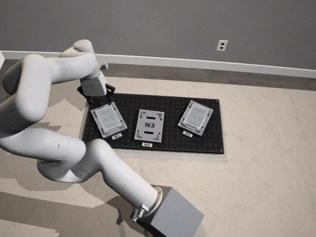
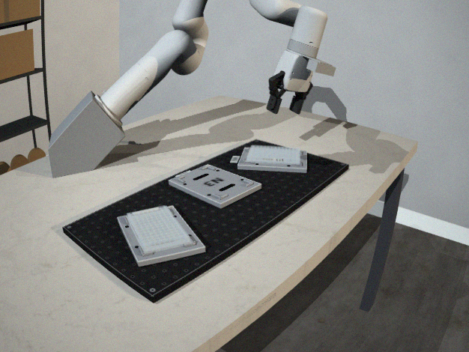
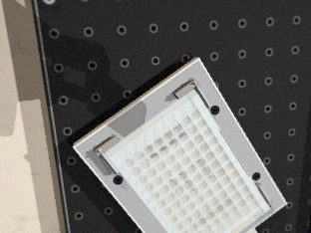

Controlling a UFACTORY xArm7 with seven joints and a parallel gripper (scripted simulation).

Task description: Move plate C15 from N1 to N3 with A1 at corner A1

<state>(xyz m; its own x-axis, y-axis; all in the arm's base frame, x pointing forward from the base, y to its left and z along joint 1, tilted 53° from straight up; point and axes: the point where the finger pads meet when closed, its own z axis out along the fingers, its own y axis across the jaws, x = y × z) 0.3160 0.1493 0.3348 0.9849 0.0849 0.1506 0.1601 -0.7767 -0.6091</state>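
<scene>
The nest N1 is 130 mm below my hand and 30 mm to the right of it. The rest, counted from my hand: nest N2: 410 mm to the right, 160 mm ahead, 130 mm below; nest: 220 mm to the right, 130 mm below, 30 mm ahead.
</scene>
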